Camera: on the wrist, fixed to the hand. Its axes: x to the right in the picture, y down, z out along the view.
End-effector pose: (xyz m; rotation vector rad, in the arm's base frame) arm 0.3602 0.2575 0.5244 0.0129 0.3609 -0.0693
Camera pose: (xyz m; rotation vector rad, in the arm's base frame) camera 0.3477 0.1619 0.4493 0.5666 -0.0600 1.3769
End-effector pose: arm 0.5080 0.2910 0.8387 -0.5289 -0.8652 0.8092
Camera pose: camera 0.6148 0.2442 0.8753 -0.7662 -0.4745 2.4288
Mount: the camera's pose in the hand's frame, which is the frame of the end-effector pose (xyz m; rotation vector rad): 0.0211 -0.0963 -0.0723 0.3060 -0.3251 1.5332
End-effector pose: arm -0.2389 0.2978 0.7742 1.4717 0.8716 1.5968
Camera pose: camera -0.3024 0.3624 0.6921 -2.2074 0.3643 -1.6174
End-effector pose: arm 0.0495 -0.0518 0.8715 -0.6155 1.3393 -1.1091
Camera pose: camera -0.0483 -0.0921 0.9328 0.4711 0.9047 0.0843
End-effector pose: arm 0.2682 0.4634 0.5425 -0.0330 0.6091 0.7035
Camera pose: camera 0.3029 0.3854 0.4550 0.9034 0.3289 2.0241
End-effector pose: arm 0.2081 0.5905 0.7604 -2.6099 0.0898 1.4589
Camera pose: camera 0.2921 0.6744 0.7895 1.4451 -1.9304 -1.4692
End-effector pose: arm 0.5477 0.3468 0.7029 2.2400 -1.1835 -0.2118
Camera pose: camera 0.6565 0.4022 0.7097 0.9285 -2.8208 0.2564
